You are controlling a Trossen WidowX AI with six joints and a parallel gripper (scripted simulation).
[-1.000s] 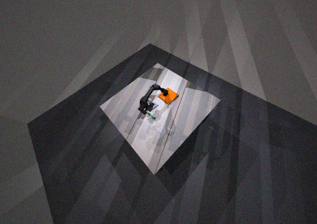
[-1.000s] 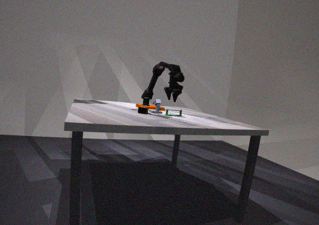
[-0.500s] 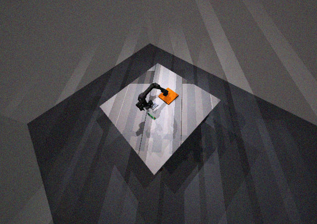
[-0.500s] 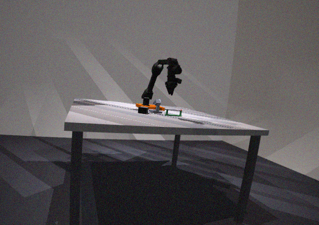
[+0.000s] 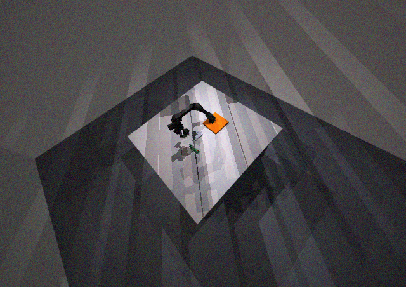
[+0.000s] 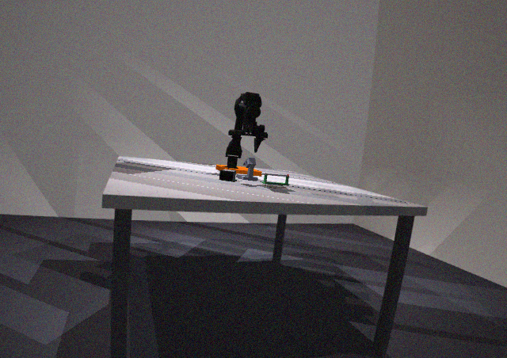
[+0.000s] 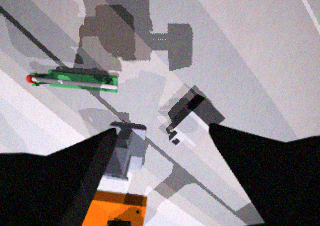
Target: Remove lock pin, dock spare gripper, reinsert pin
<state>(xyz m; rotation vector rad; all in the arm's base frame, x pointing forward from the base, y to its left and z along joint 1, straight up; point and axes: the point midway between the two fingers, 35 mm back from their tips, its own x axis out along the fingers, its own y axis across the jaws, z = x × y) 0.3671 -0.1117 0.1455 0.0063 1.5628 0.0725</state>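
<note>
My gripper tip is now 12 cm above the spare gripper, 6 cm to the left of it and 5 cm past it. From my gripper tip the other things lie so: grey mount socket 10 cm behind, 9 cm below, 8 cm to the left; then green cradle 16 cm to the left, 12 cm below, 4 cm ahead.
</note>
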